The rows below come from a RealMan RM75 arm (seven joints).
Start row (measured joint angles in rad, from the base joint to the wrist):
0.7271 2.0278 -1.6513 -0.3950 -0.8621 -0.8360 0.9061
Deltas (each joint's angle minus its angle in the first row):
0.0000 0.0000 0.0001 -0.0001 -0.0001 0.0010 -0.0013
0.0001 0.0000 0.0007 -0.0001 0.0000 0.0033 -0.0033
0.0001 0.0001 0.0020 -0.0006 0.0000 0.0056 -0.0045
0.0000 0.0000 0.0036 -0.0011 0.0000 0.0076 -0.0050
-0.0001 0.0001 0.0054 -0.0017 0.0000 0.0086 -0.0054
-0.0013 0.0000 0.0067 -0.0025 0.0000 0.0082 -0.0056
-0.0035 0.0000 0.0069 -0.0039 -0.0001 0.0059 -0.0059
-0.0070 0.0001 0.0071 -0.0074 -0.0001 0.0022 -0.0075
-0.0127 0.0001 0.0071 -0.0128 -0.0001 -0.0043 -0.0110
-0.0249 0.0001 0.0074 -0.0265 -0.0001 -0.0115 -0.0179
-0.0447 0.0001 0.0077 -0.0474 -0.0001 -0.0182 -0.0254
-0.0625 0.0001 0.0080 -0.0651 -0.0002 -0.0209 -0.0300
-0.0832 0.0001 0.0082 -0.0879 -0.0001 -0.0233 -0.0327
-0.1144 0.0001 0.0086 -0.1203 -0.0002 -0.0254 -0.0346
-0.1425 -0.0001 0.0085 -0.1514 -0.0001 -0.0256 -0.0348
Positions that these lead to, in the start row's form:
0.7271 2.0278 -1.6512 -0.3951 -0.8622 -0.8350 0.9048
0.7272 2.0278 -1.6506 -0.3951 -0.8621 -0.8327 0.9028
0.7272 2.0279 -1.6493 -0.3956 -0.8621 -0.8304 0.9016
0.7271 2.0278 -1.6477 -0.3961 -0.8621 -0.8284 0.9011
0.7270 2.0279 -1.6459 -0.3967 -0.8621 -0.8274 0.9007
0.7258 2.0278 -1.6446 -0.3975 -0.8621 -0.8278 0.9005
0.7236 2.0278 -1.6444 -0.3989 -0.8622 -0.8301 0.9002
0.7201 2.0279 -1.6442 -0.4024 -0.8622 -0.8338 0.8986
0.7144 2.0279 -1.6442 -0.4078 -0.8622 -0.8403 0.8951
0.7022 2.0279 -1.6439 -0.4215 -0.8622 -0.8475 0.8882
0.6824 2.0279 -1.6436 -0.4424 -0.8622 -0.8542 0.8807
0.6646 2.0279 -1.6433 -0.4601 -0.8623 -0.8569 0.8761
0.6439 2.0279 -1.6431 -0.4829 -0.8622 -0.8593 0.8734
0.6127 2.0279 -1.6427 -0.5153 -0.8623 -0.8614 0.8715
0.5846 2.0277 -1.6428 -0.5464 -0.8622 -0.8616 0.8713

